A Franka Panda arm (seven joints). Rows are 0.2 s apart.
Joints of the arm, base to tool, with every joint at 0 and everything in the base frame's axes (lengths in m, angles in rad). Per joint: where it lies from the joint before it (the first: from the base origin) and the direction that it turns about. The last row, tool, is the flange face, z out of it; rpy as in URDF.
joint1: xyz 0 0 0.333 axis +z
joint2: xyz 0 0 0 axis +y
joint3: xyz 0 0 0.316 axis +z
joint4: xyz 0.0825 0 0 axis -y
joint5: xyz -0.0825 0 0.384 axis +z
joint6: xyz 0 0 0 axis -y
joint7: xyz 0.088 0 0 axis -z
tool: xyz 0 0 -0.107 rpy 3.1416 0 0
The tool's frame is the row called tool.
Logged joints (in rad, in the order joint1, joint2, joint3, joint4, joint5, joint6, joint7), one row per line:
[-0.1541, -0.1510, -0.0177, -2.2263, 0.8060, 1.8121, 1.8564]
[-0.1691, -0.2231, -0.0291, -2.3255, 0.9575, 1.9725, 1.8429]
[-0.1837, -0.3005, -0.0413, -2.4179, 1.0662, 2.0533, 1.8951]
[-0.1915, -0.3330, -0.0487, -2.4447, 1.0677, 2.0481, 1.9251]
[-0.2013, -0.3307, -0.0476, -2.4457, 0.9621, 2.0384, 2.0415]
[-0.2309, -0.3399, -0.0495, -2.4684, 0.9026, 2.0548, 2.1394]
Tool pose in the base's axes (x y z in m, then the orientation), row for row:
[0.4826, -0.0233, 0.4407, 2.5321, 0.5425, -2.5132]
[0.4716, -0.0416, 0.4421, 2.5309, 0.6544, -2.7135]
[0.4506, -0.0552, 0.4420, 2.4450, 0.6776, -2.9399]
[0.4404, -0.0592, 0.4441, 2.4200, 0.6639, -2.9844]
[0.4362, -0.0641, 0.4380, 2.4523, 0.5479, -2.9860]
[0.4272, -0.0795, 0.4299, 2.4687, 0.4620, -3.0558]
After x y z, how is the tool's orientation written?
As angles about the fixed x, y, z axes (roll, pitch, yaw), in radians.
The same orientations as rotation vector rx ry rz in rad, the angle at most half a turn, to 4 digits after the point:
[-1.0335, 2.4347, 1.0147]
[-0.7838, 2.3603, 0.9400]
[-0.5423, 2.3362, 0.9438]
[-0.4943, 2.3428, 0.9574]
[-0.4448, 2.4676, 0.9473]
[-0.3209, 2.5542, 0.9224]

